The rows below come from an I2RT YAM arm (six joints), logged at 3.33 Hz.
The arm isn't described. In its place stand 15 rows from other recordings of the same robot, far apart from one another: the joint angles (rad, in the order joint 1, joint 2, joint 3, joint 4, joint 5, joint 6), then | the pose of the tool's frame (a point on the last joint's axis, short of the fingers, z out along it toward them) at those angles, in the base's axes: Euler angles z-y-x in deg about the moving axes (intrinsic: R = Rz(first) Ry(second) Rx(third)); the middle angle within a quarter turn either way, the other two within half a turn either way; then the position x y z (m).
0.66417 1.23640 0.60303 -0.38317 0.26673 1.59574 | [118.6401 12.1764 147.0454 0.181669 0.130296 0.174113]
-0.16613 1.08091 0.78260 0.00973 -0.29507 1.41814 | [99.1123 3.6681 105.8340 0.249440 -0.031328 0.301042]
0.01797 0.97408 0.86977 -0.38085 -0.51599 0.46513 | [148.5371 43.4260 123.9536 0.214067 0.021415 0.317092]
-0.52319 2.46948 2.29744 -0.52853 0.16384 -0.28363 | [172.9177 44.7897 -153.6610 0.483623 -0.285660 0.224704]
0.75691 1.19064 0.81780 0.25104 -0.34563 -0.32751 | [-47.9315 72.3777 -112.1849 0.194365 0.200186 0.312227]
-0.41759 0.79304 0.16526 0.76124 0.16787 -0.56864 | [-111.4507 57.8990 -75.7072 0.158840 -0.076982 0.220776]
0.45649 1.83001 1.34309 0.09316 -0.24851 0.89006 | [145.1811 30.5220 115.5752 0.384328 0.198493 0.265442]
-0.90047 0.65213 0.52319 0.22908 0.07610 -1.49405 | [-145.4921 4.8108 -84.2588 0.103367 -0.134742 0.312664]
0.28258 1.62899 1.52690 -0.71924 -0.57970 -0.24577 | [-145.6134 49.3182 159.9766 0.336343 0.117963 0.335798]
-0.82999 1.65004 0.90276 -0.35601 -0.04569 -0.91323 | [-171.3559 17.9214 -159.5929 0.210933 -0.228228 0.156367]
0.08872 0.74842 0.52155 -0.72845 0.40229 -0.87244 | [-129.6451 7.2597 -139.2343 0.141086 -0.001443 0.209337]
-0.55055 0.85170 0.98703 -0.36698 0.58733 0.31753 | [69.2846 74.6561 136.2390 0.144472 -0.111834 0.380849]
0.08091 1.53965 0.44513 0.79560 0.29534 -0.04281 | [-167.7461 72.0101 -155.8139 0.280612 0.012358 0.155327]
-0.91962 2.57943 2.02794 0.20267 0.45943 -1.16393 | [-174.8711 13.4568 -108.3605 0.340823 -0.473282 0.140755]
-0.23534 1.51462 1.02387 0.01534 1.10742 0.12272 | [157.8001 68.8341 -124.5130 0.312972 -0.107794 0.273386]
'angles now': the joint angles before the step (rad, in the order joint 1, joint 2, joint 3, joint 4, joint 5, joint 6). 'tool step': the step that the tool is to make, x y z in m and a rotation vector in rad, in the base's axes. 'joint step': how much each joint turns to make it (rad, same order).
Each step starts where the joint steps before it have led.
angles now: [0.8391 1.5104 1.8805 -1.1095 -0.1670 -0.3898]
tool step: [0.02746 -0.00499 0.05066 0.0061 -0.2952 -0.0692]
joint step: [-0.0624 0.1166 0.2932 0.0159 0.1313 -0.1634]
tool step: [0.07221 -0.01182 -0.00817 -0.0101 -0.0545 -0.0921]
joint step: [-0.1720 0.1563 0.1251 0.0621 -0.0474 -0.0773]
